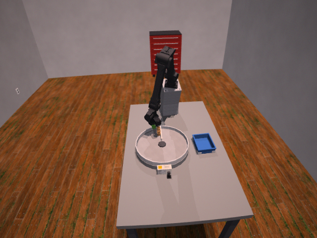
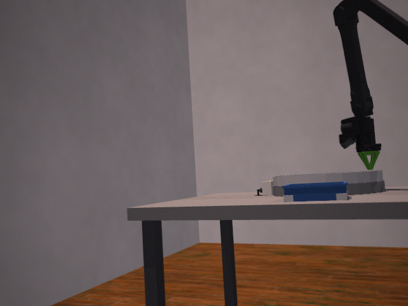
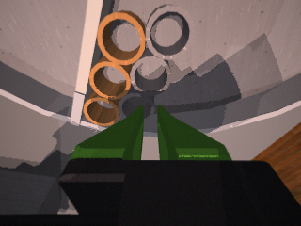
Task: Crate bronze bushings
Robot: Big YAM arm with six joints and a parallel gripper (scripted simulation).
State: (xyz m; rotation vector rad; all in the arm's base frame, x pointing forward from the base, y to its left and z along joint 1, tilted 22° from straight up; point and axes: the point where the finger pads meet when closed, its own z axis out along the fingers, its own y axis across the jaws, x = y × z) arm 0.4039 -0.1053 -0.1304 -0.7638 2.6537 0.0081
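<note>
Right now the turning table is 150 mm ahead of my hand, 90 mm to the left of it and 40 mm below it. Round my hand: blue crate (80 mm ahead, 430 mm to the left, 70 mm below).
</note>
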